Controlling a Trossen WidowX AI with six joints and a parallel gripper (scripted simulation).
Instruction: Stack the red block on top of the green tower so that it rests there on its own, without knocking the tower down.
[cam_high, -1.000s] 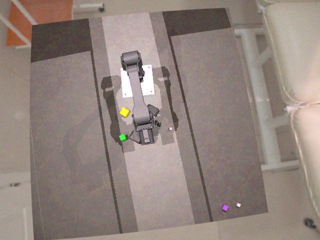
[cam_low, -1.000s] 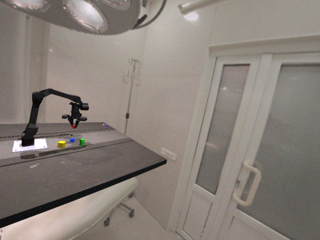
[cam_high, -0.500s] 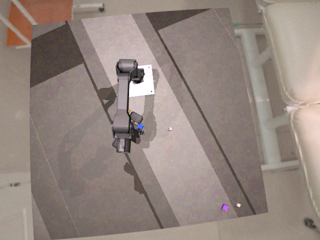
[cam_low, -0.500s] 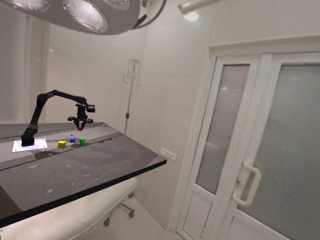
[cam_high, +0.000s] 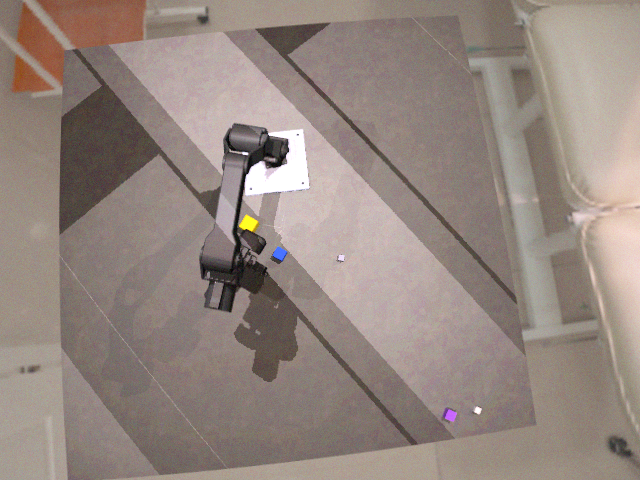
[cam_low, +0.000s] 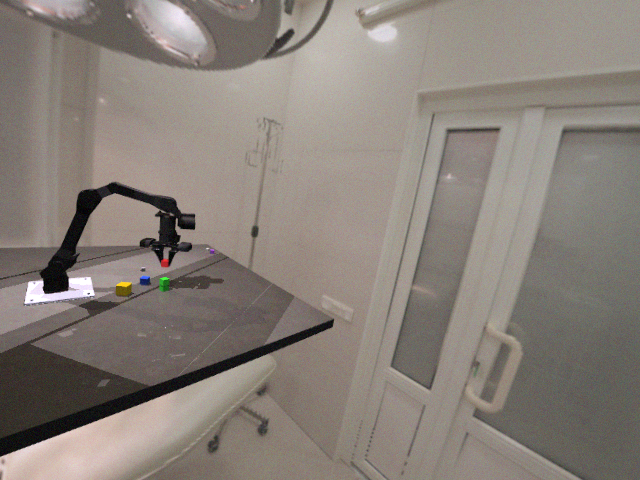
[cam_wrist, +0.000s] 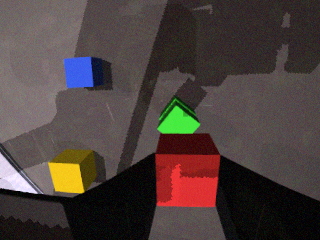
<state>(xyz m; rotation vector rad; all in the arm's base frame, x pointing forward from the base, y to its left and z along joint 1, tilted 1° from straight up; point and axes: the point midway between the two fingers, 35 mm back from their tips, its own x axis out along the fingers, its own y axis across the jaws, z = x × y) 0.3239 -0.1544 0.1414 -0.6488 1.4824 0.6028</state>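
Now: gripper tip 80 mm above the green block. From my gripper tip the other things lie so: blue block: 40 mm behind, 100 mm to the left, 100 mm below; yellow block: 140 mm behind, 40 mm to the left, 100 mm below; red block: 10 mm above.
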